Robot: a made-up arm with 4 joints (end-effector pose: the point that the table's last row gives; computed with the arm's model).
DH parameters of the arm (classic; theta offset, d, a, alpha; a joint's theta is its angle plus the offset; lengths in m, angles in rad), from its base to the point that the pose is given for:
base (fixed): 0 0.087 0 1.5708
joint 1: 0 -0.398 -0.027 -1.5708
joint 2: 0 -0.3 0.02 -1.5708
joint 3: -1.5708 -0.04 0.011 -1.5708
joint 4: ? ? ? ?
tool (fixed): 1.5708 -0.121 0 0
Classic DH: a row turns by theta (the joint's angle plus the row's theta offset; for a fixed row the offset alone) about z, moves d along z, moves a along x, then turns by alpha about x.
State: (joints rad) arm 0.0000 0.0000 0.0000 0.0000
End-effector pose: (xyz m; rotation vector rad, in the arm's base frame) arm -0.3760 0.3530 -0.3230 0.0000 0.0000 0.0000
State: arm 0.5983 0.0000 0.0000 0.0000
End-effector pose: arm -0.0798 0.3530 -0.4636 0.0000 -0.5983 0.0000
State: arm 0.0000 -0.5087 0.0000 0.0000
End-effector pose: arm -0.3537 0.5287 -0.3230 0.0000 0.0000 -0.5087
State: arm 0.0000 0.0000 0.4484 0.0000
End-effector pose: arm -0.3872 0.3530 -0.1522 0.0000 0.4484 0.0000
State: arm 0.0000 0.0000 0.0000 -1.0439
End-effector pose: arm -0.3760 0.2509 -0.2585 -1.0439 0.0000 0.0000
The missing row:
joint 4: 1.5708 -0.369 0.005 1.5708
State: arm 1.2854 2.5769 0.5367 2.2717
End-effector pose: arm 0.0809 0.2153 0.2273 -0.1816 1.0540 0.7309
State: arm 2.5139 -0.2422 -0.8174 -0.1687
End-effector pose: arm 0.5330 0.3716 0.4943 -0.2927 2.9147 0.4854
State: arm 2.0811 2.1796 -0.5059 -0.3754
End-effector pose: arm 0.4004 0.2402 0.5306 -2.0041 -1.7322 1.6621
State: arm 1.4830 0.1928 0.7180 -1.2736
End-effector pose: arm 0.0487 0.1919 -0.1810 -1.3814 -0.7255 -0.4154
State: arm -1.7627 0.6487 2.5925 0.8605
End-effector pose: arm -0.0799 0.6163 -0.0815 0.8509 -2.0620 0.1484
